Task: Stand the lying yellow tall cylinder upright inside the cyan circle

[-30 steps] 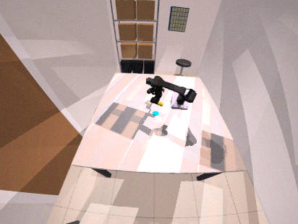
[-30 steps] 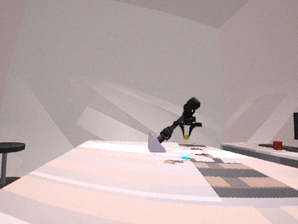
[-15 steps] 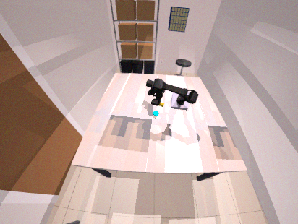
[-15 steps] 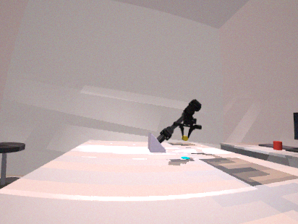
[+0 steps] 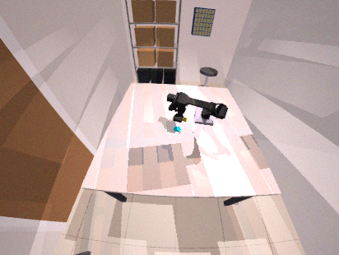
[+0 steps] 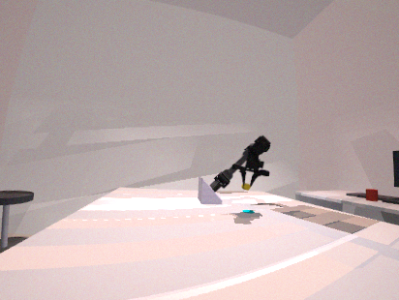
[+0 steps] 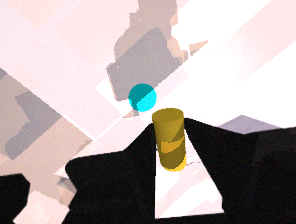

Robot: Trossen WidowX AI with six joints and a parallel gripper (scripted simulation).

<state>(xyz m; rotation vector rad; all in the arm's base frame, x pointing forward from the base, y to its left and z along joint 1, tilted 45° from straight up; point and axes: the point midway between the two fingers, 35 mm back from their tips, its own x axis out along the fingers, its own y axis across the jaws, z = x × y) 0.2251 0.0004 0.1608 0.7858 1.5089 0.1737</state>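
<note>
The cyan circle is 1 cm ahead of my gripper tip, 1 cm to the left of it and 13 cm below it. The rest, counted from my gripper tip: yellow tall cylinder 2 cm behind, 1 cm to the left.
</note>
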